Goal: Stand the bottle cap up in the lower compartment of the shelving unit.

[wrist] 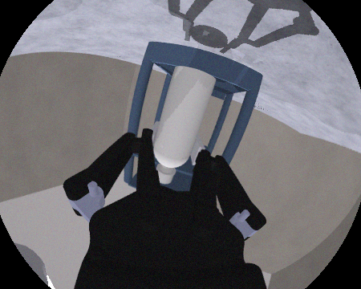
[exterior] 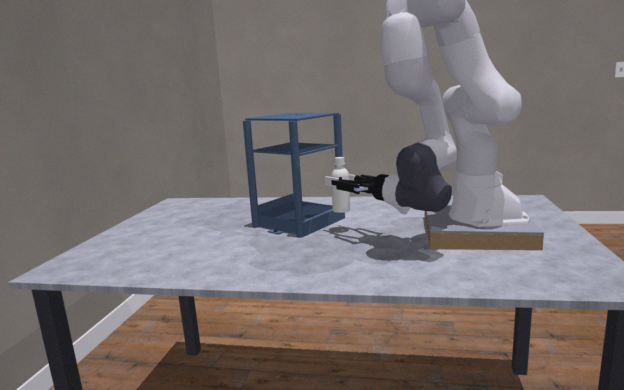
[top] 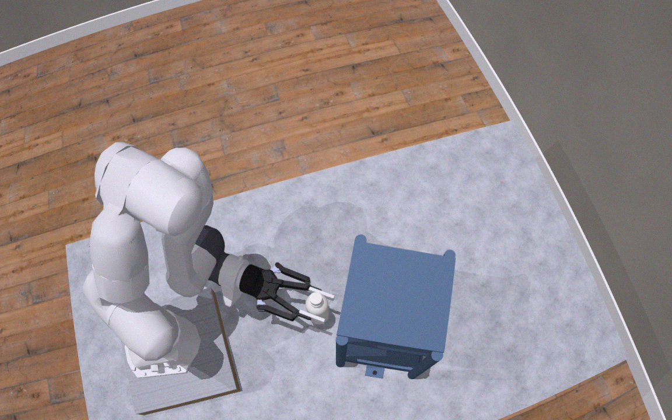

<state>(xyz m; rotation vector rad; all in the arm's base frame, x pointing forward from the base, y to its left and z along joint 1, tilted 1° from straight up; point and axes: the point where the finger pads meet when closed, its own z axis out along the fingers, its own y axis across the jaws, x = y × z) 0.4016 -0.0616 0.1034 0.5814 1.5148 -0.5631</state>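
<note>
Now: the blue shelving unit 15 cm ahead of my hand, 9 cm to the right of it and 2 cm above it. Also, from my hand: white bottle 1 cm above.
</note>
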